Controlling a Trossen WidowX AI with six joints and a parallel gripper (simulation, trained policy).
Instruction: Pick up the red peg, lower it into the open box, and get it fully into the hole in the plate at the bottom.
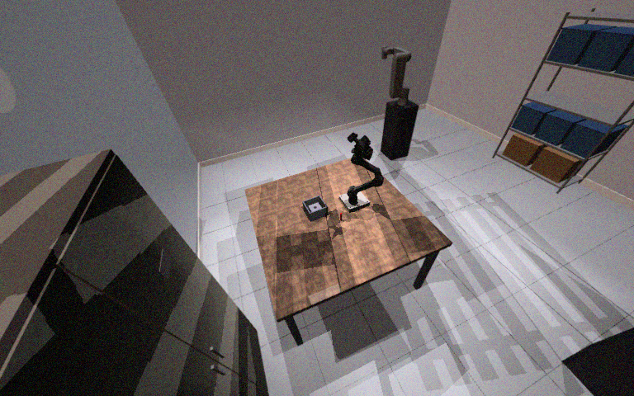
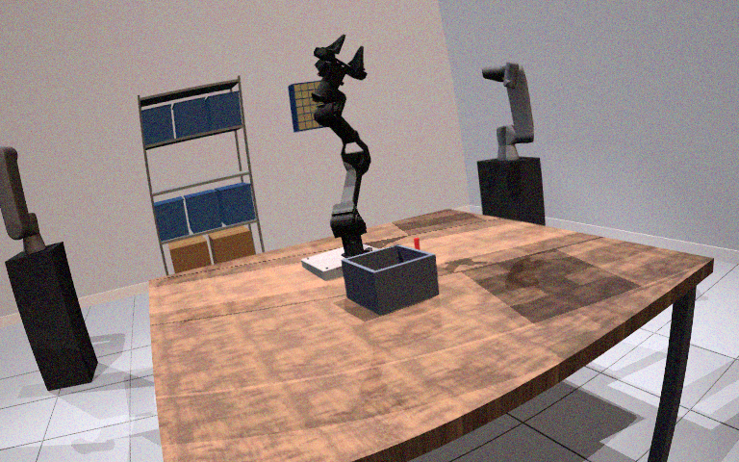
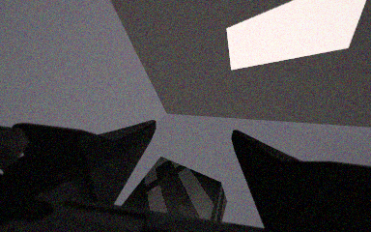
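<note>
The red peg is 160 mm ahead of my gripper tip, 30 mm to the left of it and 640 mm below it. Round my gripper tip: blue-grey box 320 mm ahead, 130 mm to the right, 650 mm below; then white plate 320 mm ahead, 130 mm to the right, 630 mm below.
</note>
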